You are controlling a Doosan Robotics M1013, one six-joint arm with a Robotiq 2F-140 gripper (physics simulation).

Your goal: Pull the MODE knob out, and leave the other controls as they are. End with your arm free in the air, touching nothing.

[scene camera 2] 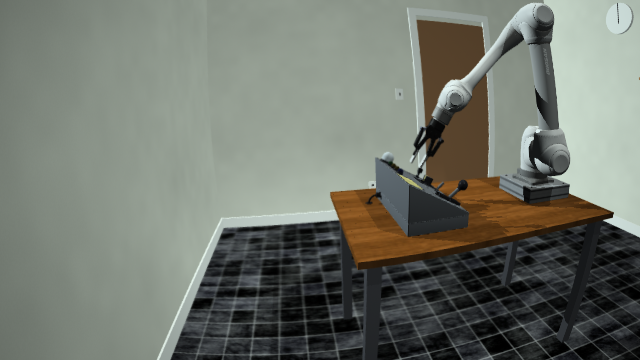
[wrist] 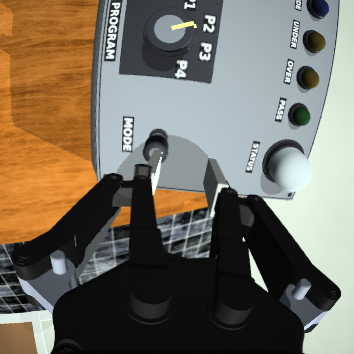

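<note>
The MODE knob (scene camera 2: 419,172) (wrist: 155,147) is a small dark round-headed knob beside the MODE label on the sloped grey console (scene camera 2: 430,222) (wrist: 240,65). My gripper (scene camera 2: 417,165) (wrist: 182,166) is partly open, with nothing between its fingers. In the wrist view the left finger's tip overlaps the knob's lower edge, and the right finger is well to the right of it, over bare panel. The left fingertip looks very close to the knob; I cannot tell whether they touch. The tip hides part of the knob's head.
The PROGRAM knob (wrist: 169,31) points at P2. A white STATUS dome (scene camera 2: 387,157) (wrist: 290,169) and several small lamps, including the green PASS lamp (wrist: 300,114), line the console's far edge. A ball-topped lever (scene camera 2: 462,185) rises near its low end. The console stands on a wooden table (scene camera 2: 380,252).
</note>
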